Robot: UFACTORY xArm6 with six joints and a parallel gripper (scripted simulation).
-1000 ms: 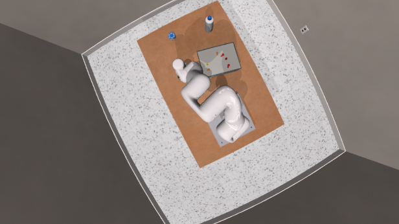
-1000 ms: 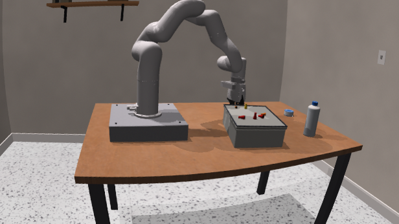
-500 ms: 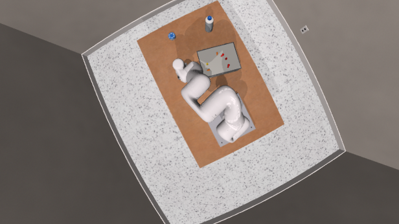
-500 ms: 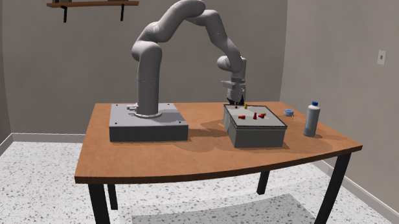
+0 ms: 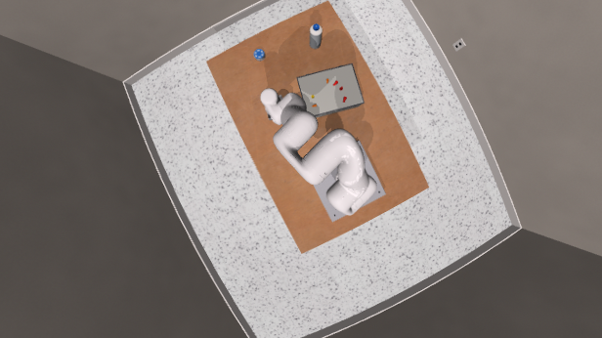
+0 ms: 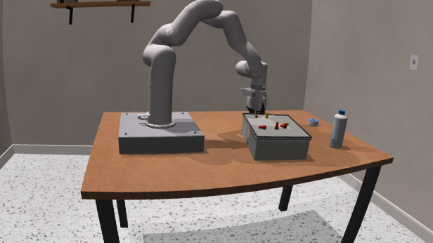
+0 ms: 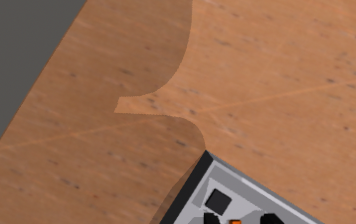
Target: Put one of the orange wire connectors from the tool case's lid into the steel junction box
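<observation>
The steel junction box is 30 mm below my hand, 20 mm ahead of it and 10 mm to the left of it. The rest, counted from my hand: grey tool case (290 mm to the right, 40 mm above, 30 mm behind).
</observation>
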